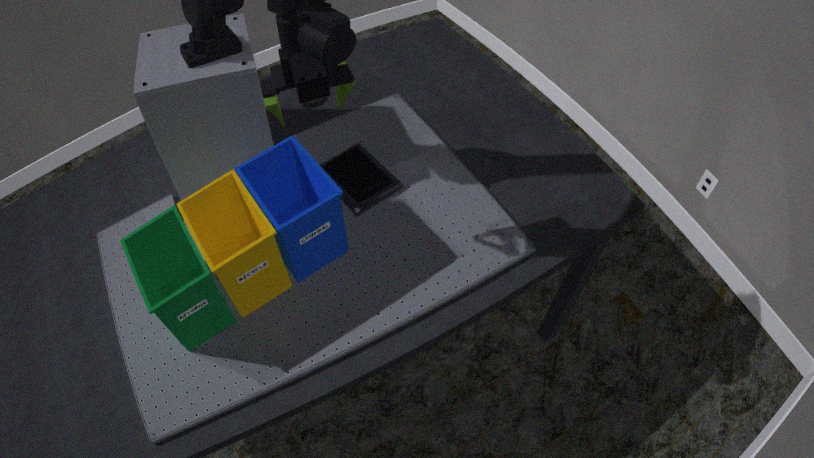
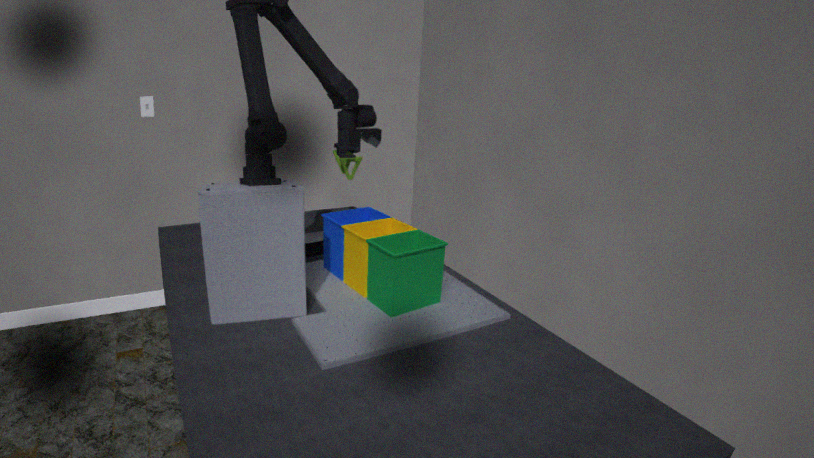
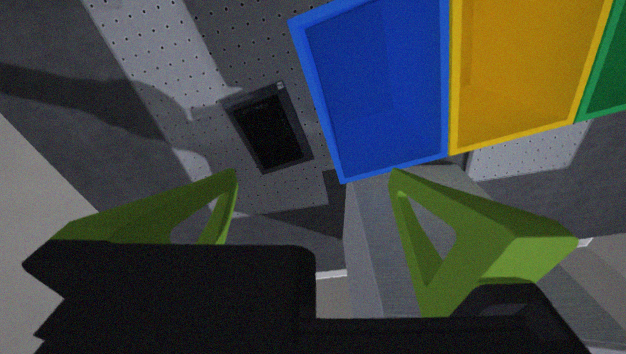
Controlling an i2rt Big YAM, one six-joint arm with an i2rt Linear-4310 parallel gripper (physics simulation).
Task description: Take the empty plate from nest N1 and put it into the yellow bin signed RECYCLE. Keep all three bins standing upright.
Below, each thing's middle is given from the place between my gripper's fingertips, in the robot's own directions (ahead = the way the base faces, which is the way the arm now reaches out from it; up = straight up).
Now: hand 7 cm past the black plate (image 1: pixel 354 171), 10 cm to the right of it and 27 cm above it. Round my hand: yellow recycle bin (image 1: pixel 237 241) (1 cm ahead, 20 cm to the right, 20 cm below); then dark nest (image 1: pixel 385 192) (7 cm behind, 10 cm to the left, 29 cm below); then blue general bin (image 1: pixel 300 200) (7 cm to the right, 20 cm below).
